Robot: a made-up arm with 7 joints. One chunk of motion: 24 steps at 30 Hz.
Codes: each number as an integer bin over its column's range. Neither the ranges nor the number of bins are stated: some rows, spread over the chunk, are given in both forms.
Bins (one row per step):
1: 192 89 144 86 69 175 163
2: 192 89 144 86 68 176 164
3: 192 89 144 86 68 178 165
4: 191 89 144 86 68 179 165
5: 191 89 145 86 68 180 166
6: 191 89 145 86 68 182 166
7: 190 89 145 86 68 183 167
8: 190 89 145 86 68 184 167
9: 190 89 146 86 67 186 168
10: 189 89 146 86 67 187 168
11: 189 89 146 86 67 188 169
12: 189 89 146 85 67 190 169
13: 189 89 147 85 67 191 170
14: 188 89 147 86 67 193 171
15: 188 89 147 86 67 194 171
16: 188 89 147 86 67 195 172
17: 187 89 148 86 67 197 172
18: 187 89 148 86 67 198 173
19: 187 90 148 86 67 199 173
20: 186 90 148 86 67 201 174
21: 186 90 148 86 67 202 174
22: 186 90 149 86 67 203 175
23: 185 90 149 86 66 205 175
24: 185 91 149 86 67 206 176
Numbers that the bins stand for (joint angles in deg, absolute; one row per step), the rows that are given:
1: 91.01 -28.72 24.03 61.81 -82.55 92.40 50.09
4: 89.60 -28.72 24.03 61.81 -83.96 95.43 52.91
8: 88.19 -28.72 25.44 61.81 -83.96 99.22 55.74
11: 86.78 -28.72 26.84 61.81 -85.37 102.25 58.56
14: 85.37 -28.72 28.24 61.81 -85.37 106.03 61.38
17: 83.96 -28.72 29.65 61.81 -85.37 109.06 62.79
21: 82.55 -27.87 29.65 61.81 -85.37 112.85 65.61
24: 81.14 -27.03 31.05 61.81 -85.37 115.88 68.44
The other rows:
2: 91.01 -28.72 24.03 61.81 -83.96 93.16 51.50
3: 91.01 -28.72 24.03 61.81 -83.96 94.67 52.91
5: 89.60 -28.72 25.44 61.81 -83.96 96.19 54.33
6: 89.60 -28.72 25.44 61.81 -83.96 97.70 54.33
7: 88.19 -28.72 25.44 61.81 -83.96 98.46 55.74
9: 88.19 -28.72 26.84 61.81 -85.37 100.73 57.15
10: 86.78 -28.72 26.84 61.81 -85.37 101.49 57.15
12: 86.78 -28.72 26.84 61.11 -85.37 103.76 58.56
13: 86.78 -28.72 28.24 61.11 -85.37 104.52 59.97
15: 85.37 -28.72 28.24 61.81 -85.37 106.79 61.38
16: 85.37 -28.72 28.24 61.81 -85.37 107.55 62.79
18: 83.96 -28.72 29.65 61.81 -85.37 109.82 64.20
19: 83.96 -27.87 29.65 61.81 -85.37 110.58 64.20
20: 82.55 -27.87 29.65 61.81 -85.37 112.09 65.61
22: 82.55 -27.87 31.05 61.81 -85.37 113.60 67.03
23: 81.14 -27.87 31.05 61.81 -86.78 115.12 67.03

